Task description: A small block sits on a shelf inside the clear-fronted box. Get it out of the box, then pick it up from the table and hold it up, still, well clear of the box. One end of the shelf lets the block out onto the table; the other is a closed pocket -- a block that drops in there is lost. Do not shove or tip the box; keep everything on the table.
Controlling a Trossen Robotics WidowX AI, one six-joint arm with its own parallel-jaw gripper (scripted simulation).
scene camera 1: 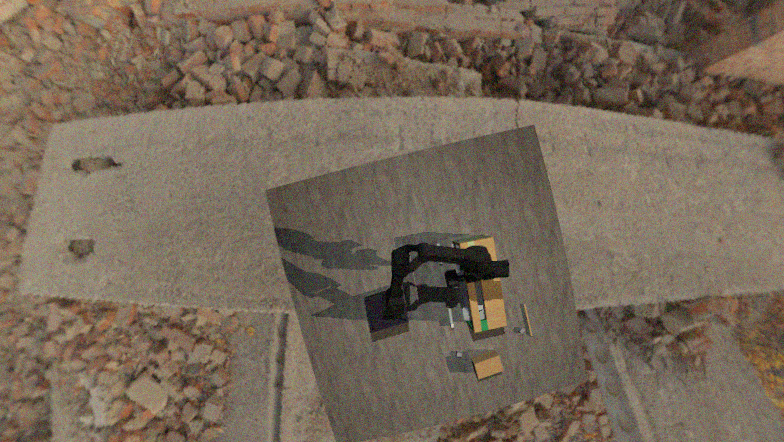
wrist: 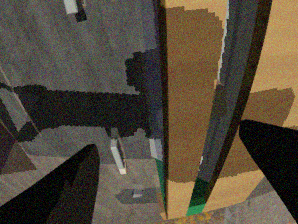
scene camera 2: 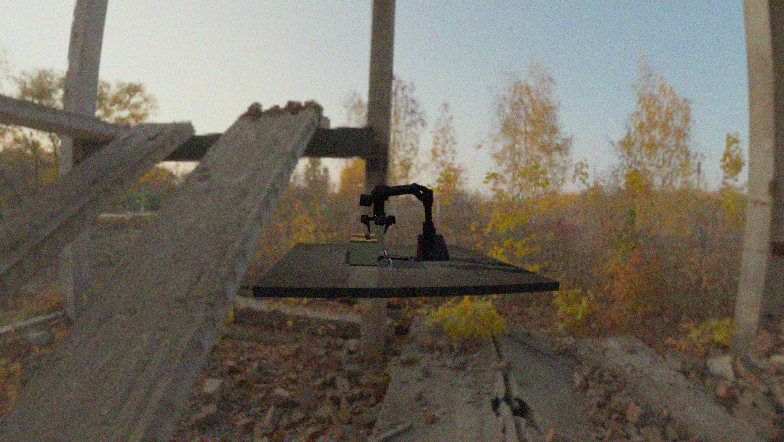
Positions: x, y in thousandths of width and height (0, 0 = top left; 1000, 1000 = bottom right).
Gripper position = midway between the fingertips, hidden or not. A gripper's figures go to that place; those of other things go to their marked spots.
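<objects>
My gripper (wrist: 576, 627) is 0.10 m from the lens; a box (wrist: 680, 734) is 0.31 m from the lens.
</objects>
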